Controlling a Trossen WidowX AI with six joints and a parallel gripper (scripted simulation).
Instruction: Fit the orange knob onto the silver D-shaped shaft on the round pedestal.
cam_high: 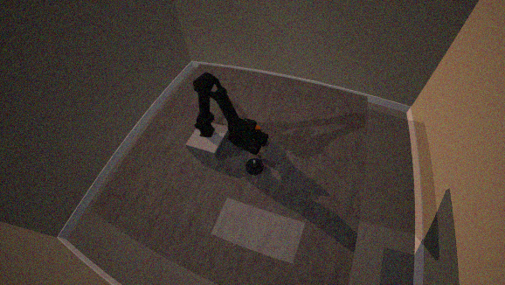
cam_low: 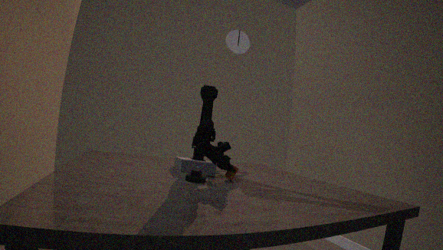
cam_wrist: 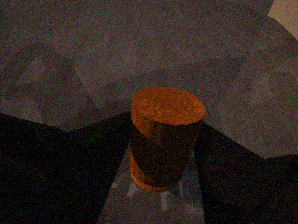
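My gripper tip is 1 cm to the left of the orange knob and 1 cm below it. Round my gripper tip: dark round pedestal: 3 cm ahead, 20 cm to the right, 1 cm below.
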